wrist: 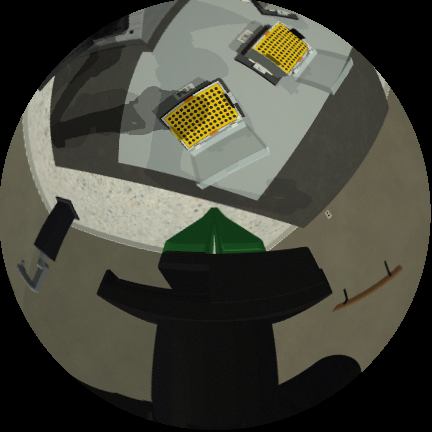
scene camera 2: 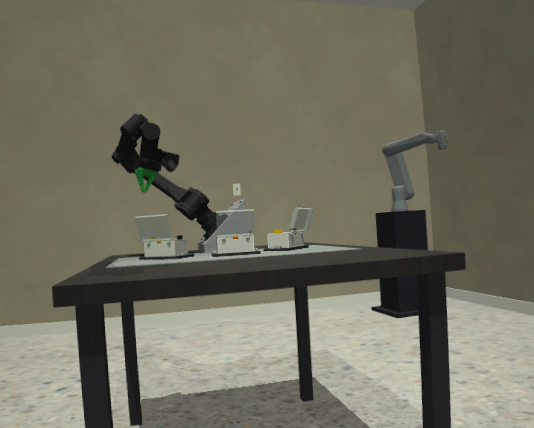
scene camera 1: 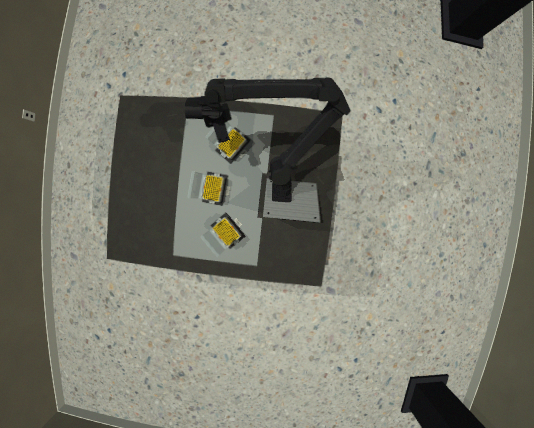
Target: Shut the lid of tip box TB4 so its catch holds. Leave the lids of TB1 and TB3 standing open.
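Seen in the pictures: gripper, fingertip midpoint: (wrist: 213, 212) (scene camera 2: 144, 192); arm's base at its link origin: (scene camera 2: 216, 227) (scene camera 1: 281, 192).
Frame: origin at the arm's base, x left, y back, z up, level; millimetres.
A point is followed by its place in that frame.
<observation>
Tip box TB4 (scene camera 1: 232, 145) {x -210, y -248, z -38 mm} (scene camera 2: 165, 248) (wrist: 202, 115) {x -221, y -257, z -38 mm} is white with a yellow rack. Its clear lid (scene camera 2: 154, 227) {x -260, y -321, z 11 mm} (wrist: 230, 152) {x -260, y -319, z 11 mm} stands open; in scene camera 1 the arm partly covers it. TB3 (scene camera 1: 214, 188) {x 3, y -320, z -38 mm} (scene camera 2: 235, 244) (wrist: 282, 47) {x -5, y -329, z -38 mm} is the middle box, with its lid (scene camera 1: 195, 185) {x -5, y -402, z 7 mm} (scene camera 2: 242, 220) {x 15, y -411, z 17 mm} (wrist: 327, 70) {x -7, y -405, z 13 mm} open. TB1 (scene camera 1: 227, 232) (scene camera 2: 285, 240) is the far box, with its lid (scene camera 1: 214, 243) {x 263, y -298, z 1 mm} (scene camera 2: 302, 219) {x 257, y -311, z 10 mm} open. My gripper (scene camera 2: 144, 190) {x -287, y -290, z 130 mm} (wrist: 213, 212) {x -287, y -290, z 130 mm}, with green fingers, is shut and empty, high above the table near TB4's lid side. Its fingertips are hidden in scene camera 1.
The boxes stand on a pale mat (scene camera 1: 187, 240) {x 280, y -462, z -95 mm} (scene camera 2: 325, 249) {x 283, y -442, z -95 mm} on the dark table (scene camera 1: 140, 200) {x 88, y -736, z -98 mm} (scene camera 2: 260, 282) {x -72, y -927, z -122 mm}. My arm's base plate (scene camera 1: 300, 207) {x 61, y 86, z 58 mm} is beside the mat. A grey arm (scene camera 2: 397, 172) stands on a dark pedestal (scene camera 2: 400, 250) away from the table.
</observation>
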